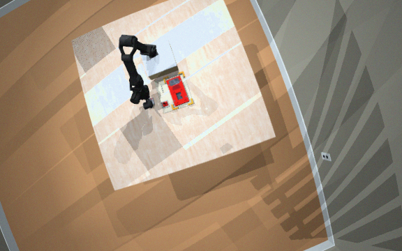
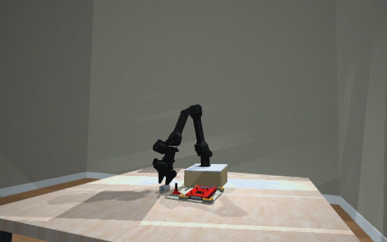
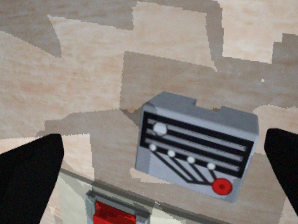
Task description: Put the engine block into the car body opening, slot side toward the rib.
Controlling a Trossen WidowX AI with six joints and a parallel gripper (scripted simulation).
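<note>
Now: the grey engine block 1 cm behind my gripper tip and 2 cm below it. The rest, counted from my gripper tip: black upright pin (5 cm ahead, 9 cm to the left).
</note>
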